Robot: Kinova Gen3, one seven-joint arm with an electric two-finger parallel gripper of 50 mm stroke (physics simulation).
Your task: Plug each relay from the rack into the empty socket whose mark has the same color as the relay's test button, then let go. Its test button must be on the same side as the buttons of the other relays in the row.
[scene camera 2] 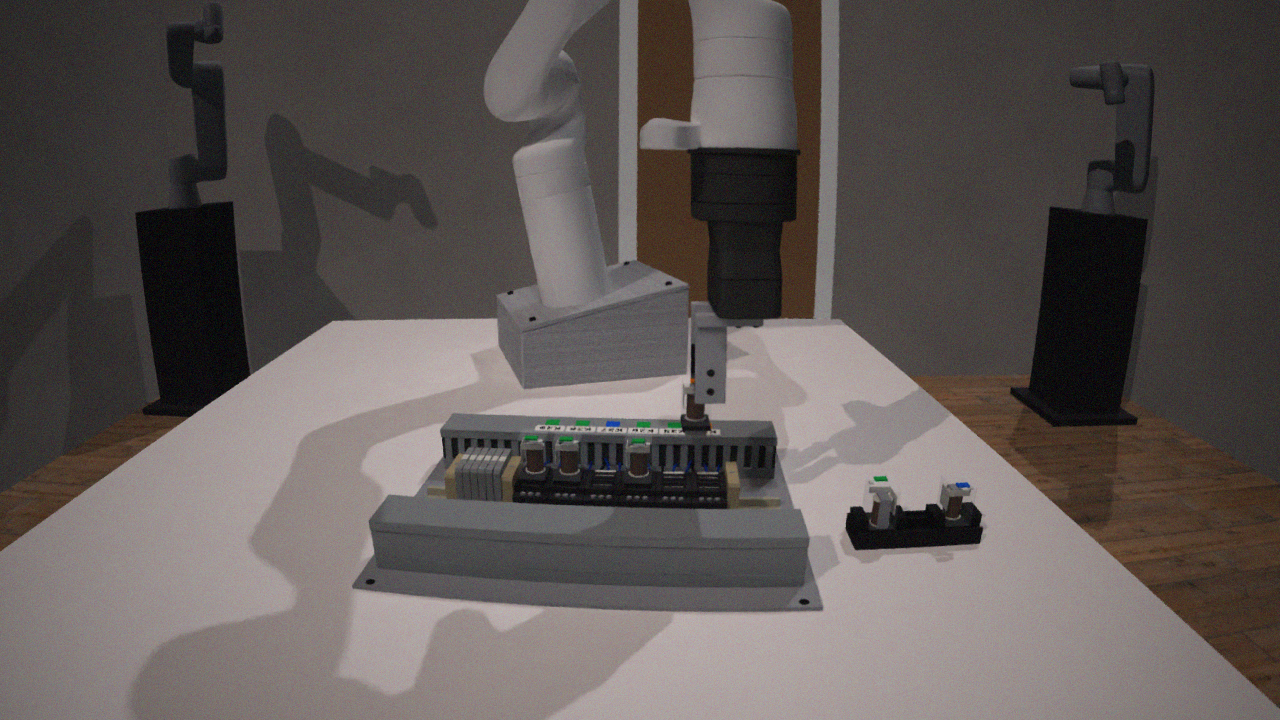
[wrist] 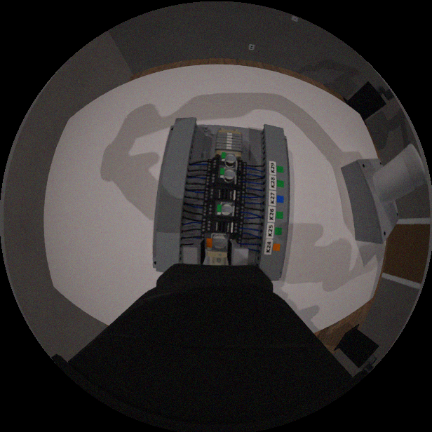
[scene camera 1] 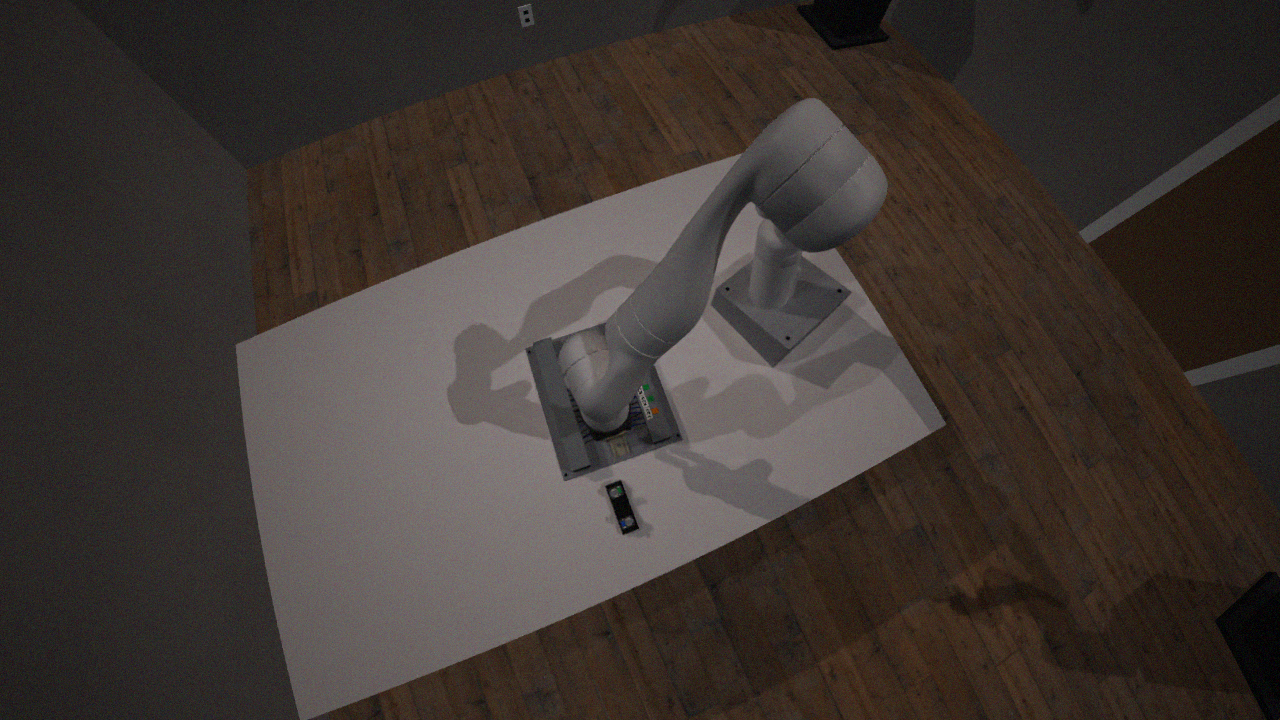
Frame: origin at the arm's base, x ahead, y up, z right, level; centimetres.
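Seen in the pictures: gripper, between the fingertips: (scene camera 2: 707, 394); arm's base, origin of its link: (scene camera 2: 576, 296) (scene camera 1: 768, 292).
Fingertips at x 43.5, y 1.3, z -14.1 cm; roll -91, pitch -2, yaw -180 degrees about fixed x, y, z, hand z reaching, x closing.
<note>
Pixels of each thing's top centre, then the offset from my fingertips to it. Level surfaces: height alone.
- orange-button relay, centre of its top: (scene camera 2: 696, 376) dx +0.1, dy +1.4, dz +0.8 cm
- black rack, centre of its top: (scene camera 2: 917, 510) (scene camera 1: 621, 507) dx +3.4, dy -8.4, dz -16.7 cm
- green-button relay, centre of its top: (scene camera 2: 883, 482) (scene camera 1: 615, 491) dx +3.3, dy -5.8, dz -13.5 cm
- blue-button relay, centre of its top: (scene camera 2: 959, 479) (scene camera 1: 627, 522) dx +3.4, dy -5.8, dz -19.9 cm
- white table, height of its surface: dy -10.7 cm
My gripper (scene camera 2: 697, 394) (wrist: 216, 248) is shut on the orange-button relay (scene camera 2: 694, 411) (wrist: 219, 242) and holds it upright above the K24 end of the socket row. Its orange button faces the left duct in the wrist view, the same side as the green buttons of the row's relays at K29 (wrist: 230, 160), K28 (wrist: 229, 174) and K26 (wrist: 227, 209). K27 (wrist: 226, 194) and K25 (wrist: 224, 227) are empty; the held relay hides K24. The marks are orange at K24 (wrist: 276, 247), green at K25 (wrist: 278, 231), blue at K27 (wrist: 280, 199). The black rack (scene camera 1: 621, 506) (scene camera 2: 914, 536) holds a green-button relay (scene camera 2: 880, 507) and a blue-button relay (scene camera 2: 954, 504).
Two grey ducts, the near one (scene camera 2: 590, 541) and the label-side one (scene camera 2: 483, 425), stand along both sides of the row. Beige terminal blocks (scene camera 2: 483, 474) stand at its K29 end. The arm's base (scene camera 1: 778, 308) (scene camera 2: 590, 335) stands beyond the panel on the white table (scene camera 1: 375, 537).
</note>
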